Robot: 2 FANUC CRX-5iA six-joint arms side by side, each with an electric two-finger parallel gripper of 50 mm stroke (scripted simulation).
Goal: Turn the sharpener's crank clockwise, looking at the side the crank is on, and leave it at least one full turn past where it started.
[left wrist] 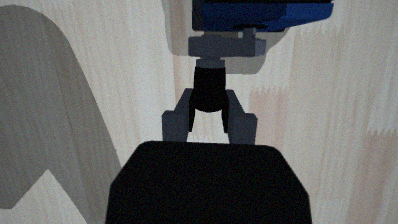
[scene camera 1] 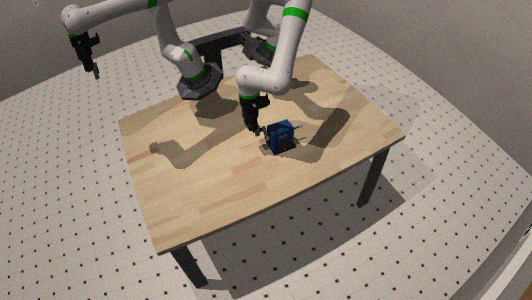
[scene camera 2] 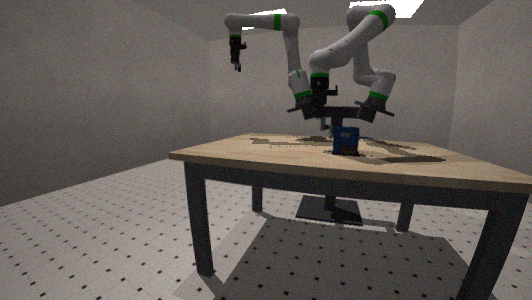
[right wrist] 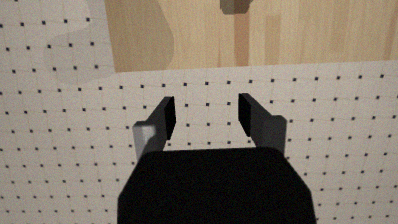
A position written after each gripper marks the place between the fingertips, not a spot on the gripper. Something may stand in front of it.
Observation:
In view: the left gripper [left wrist: 208, 102], the right gripper [right wrist: 206, 108] and a black knob [left wrist: 209, 86].

